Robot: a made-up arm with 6 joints. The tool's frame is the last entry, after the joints. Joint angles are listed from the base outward.
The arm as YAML. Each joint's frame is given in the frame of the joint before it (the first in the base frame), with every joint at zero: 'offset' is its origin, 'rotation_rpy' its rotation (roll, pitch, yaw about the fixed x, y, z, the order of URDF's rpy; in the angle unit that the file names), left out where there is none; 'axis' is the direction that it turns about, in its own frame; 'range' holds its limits. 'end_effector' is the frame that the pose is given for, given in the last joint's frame.
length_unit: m
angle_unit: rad
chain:
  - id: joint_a
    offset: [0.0, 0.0, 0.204]
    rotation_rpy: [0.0, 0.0, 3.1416]
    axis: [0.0, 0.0, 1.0]
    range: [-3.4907, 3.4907]
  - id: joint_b
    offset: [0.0, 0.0, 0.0]
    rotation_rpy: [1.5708, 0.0, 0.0]
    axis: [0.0, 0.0, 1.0]
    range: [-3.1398, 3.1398]
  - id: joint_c
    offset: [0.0, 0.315, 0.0]
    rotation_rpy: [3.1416, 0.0, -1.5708]
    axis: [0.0, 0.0, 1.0]
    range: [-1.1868, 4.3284]
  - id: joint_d
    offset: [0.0, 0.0, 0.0]
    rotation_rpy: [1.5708, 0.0, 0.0]
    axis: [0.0, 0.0, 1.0]
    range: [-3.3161, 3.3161]
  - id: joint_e
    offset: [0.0, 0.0, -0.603]
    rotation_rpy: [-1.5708, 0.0, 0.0]
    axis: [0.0, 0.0, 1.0]
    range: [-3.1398, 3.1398]
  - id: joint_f
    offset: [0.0, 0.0, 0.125]
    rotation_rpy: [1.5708, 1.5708, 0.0]
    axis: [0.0, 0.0, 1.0]
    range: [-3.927, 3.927]
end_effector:
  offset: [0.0, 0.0, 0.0]
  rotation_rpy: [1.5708, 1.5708, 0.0]
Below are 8 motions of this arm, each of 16 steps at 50 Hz.
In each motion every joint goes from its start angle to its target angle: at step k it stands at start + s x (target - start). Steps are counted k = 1, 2, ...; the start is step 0. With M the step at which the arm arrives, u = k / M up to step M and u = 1 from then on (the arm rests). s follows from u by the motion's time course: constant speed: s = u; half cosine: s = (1 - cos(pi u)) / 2; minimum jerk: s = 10 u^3 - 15 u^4 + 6 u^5.
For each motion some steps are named. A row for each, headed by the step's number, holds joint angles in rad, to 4 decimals.
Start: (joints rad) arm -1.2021 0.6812 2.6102 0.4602 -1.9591 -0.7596
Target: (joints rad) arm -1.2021 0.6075 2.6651 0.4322 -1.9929 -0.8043
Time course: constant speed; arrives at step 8
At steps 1, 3, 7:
1: -1.2021 0.6720 2.6171 0.4567 -1.9633 -0.7652
3: -1.2021 0.6536 2.6308 0.4497 -1.9718 -0.7764
7: -1.2021 0.6167 2.6582 0.4357 -1.9887 -0.7987

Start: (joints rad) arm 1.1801 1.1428 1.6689 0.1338 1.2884 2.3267
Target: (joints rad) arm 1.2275 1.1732 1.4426 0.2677 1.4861 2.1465
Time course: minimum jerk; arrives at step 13
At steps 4, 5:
4: 1.1883 1.1481 1.6297 0.1570 1.3227 2.2955
5: 1.1939 1.1517 1.6030 0.1728 1.3460 2.2742

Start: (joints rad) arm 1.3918 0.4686 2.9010 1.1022 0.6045 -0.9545
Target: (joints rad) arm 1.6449 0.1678 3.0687 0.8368 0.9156 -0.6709
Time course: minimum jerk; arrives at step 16
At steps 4, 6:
4: 1.4180 0.4375 2.9184 1.0747 0.6367 -0.9251
6: 1.4615 0.3858 2.9472 1.0292 0.6901 -0.8765

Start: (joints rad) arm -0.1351 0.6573 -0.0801 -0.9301 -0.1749 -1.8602
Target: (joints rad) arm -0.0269 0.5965 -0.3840 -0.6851 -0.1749 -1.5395
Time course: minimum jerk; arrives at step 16
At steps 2, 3, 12, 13, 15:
2: -0.1334 0.6563 -0.0850 -0.9262 -0.1749 -1.8551
3: -0.1298 0.6543 -0.0949 -0.9182 -0.1749 -1.8446
12: -0.0381 0.6028 -0.3525 -0.7105 -0.1749 -1.5727
13: -0.0322 0.5995 -0.3692 -0.6970 -0.1749 -1.5551
15: -0.0271 0.5966 -0.3833 -0.6856 -0.1749 -1.5402

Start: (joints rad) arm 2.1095 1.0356 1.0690 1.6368 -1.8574 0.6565
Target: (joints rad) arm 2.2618 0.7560 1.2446 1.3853 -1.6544 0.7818
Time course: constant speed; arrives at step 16
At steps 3, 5, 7, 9, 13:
3: 2.1381 0.9832 1.1019 1.5896 -1.8193 0.6800
5: 2.1571 0.9482 1.1239 1.5582 -1.7940 0.6957
7: 2.1761 0.9133 1.1458 1.5268 -1.7686 0.7113
9: 2.1952 0.8783 1.1678 1.4953 -1.7432 0.7270
13: 2.2332 0.8084 1.2117 1.4325 -1.6925 0.7583

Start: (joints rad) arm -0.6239 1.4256 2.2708 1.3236 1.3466 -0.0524
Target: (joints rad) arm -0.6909 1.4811 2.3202 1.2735 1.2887 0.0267
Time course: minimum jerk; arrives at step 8
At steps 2, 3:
2: -0.6308 1.4313 2.2759 1.3184 1.3406 -0.0442
3: -0.6423 1.4409 2.2844 1.3098 1.3307 -0.0306

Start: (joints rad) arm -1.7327 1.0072 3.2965 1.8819 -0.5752 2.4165
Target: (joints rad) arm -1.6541 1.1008 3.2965 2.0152 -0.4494 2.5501
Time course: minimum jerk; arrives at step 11
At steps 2, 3, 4, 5, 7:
2: -1.7292 1.0114 3.2965 1.8879 -0.5696 2.4225
3: -1.7226 1.0193 3.2965 1.8991 -0.5590 2.4337
4: -1.7125 1.0312 3.2965 1.9161 -0.5429 2.4508
5: -1.7001 1.0461 3.2965 1.9373 -0.5230 2.4720
7: -1.6743 1.0768 3.2965 1.9810 -0.4817 2.5158

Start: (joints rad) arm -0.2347 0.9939 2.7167 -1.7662 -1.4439 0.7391
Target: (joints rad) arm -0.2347 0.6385 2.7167 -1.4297 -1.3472 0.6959
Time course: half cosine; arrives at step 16
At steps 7, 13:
7: -0.2347 0.8509 2.7167 -1.6308 -1.4050 0.7217
13: -0.2347 0.6684 2.7167 -1.4581 -1.3553 0.6995

